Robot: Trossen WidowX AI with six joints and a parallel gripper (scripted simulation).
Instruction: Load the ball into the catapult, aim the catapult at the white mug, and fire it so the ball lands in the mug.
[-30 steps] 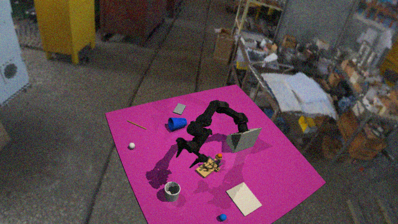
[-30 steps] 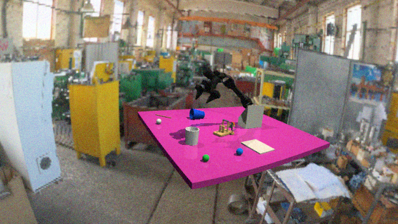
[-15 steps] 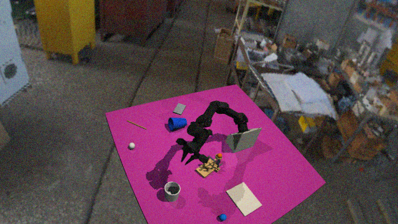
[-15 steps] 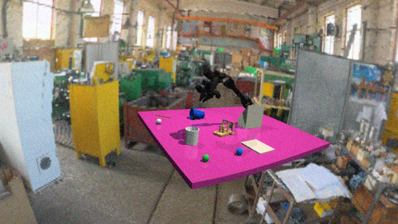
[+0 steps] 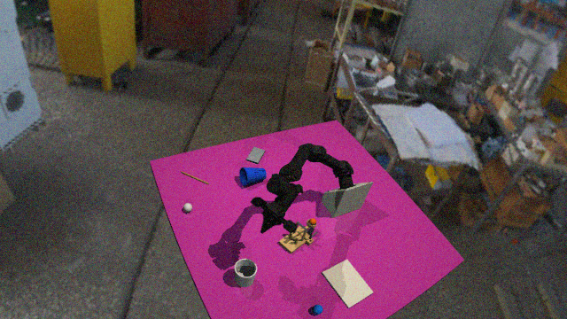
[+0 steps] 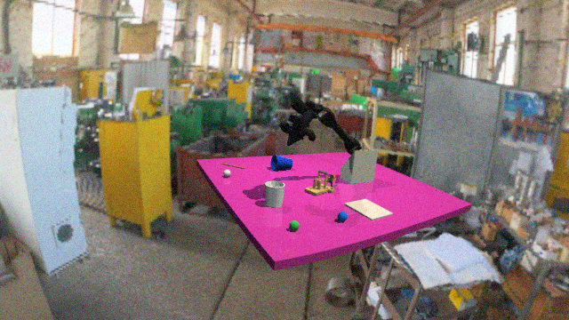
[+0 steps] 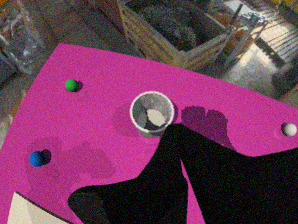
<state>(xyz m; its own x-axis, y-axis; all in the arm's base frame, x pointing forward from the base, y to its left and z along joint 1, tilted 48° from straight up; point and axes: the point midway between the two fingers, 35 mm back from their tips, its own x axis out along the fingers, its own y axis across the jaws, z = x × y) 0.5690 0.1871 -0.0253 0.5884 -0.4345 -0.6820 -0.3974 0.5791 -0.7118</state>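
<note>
Right now the orange ball is 340 mm behind my gripper tip, 210 mm below it and 80 mm to the right of it. The rest, counted from my gripper tip: wooden catapult (280 mm behind, 220 mm below, 50 mm to the right); white mug (240 mm below, 70 mm ahead, 30 mm to the left); green ball (300 mm to the left, 250 mm below, 110 mm ahead).
</note>
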